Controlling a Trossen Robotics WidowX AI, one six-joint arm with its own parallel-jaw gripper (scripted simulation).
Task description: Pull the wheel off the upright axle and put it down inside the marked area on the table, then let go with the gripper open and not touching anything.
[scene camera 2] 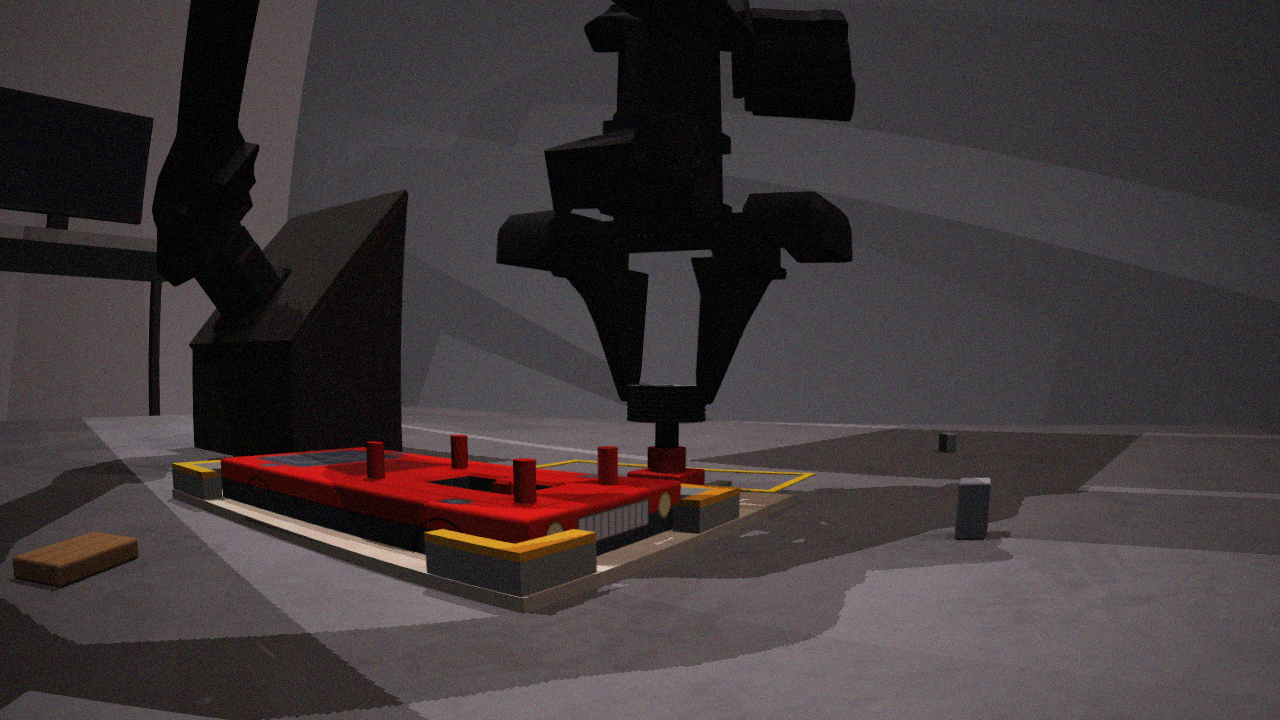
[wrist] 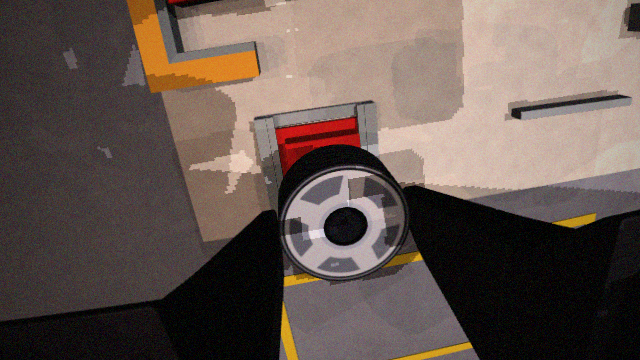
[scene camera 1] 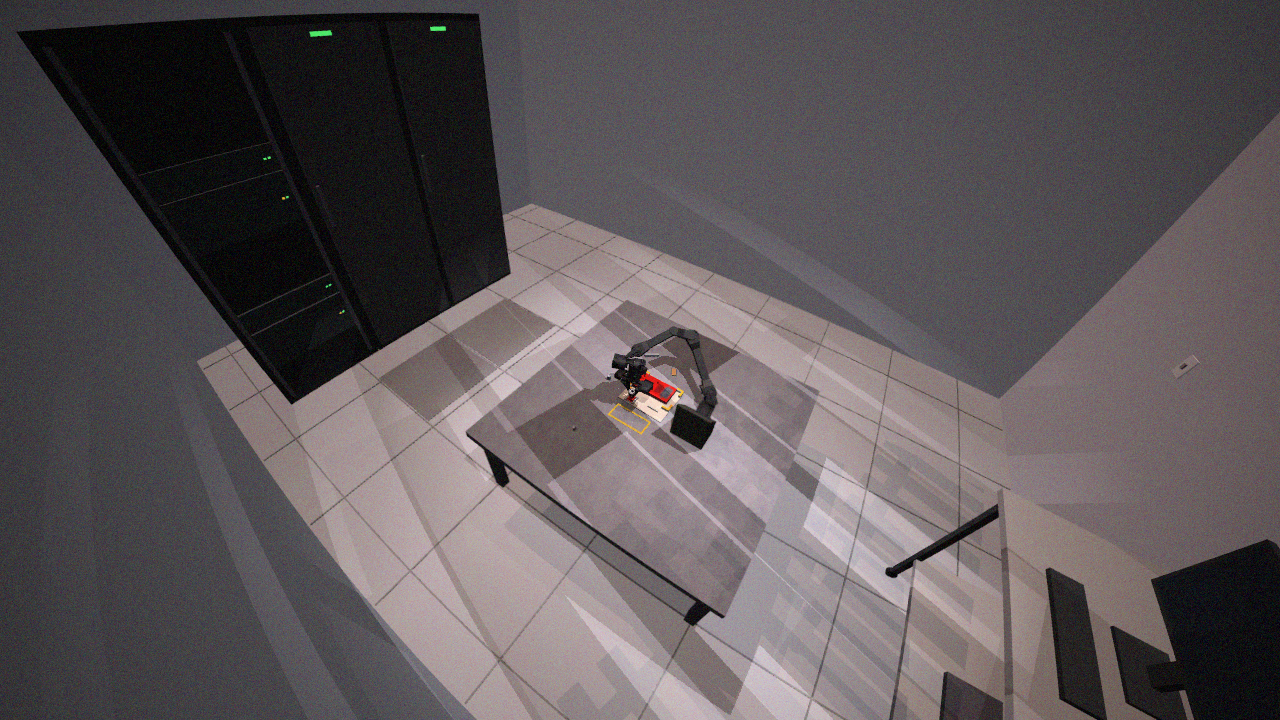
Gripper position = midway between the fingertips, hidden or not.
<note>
In view: my gripper (scene camera 2: 665,402) and a wheel (scene camera 2: 647,403).
The wheel is seen too in the wrist view (wrist: 331,177). My gripper is seen too in the wrist view (wrist: 341,211).
</note>
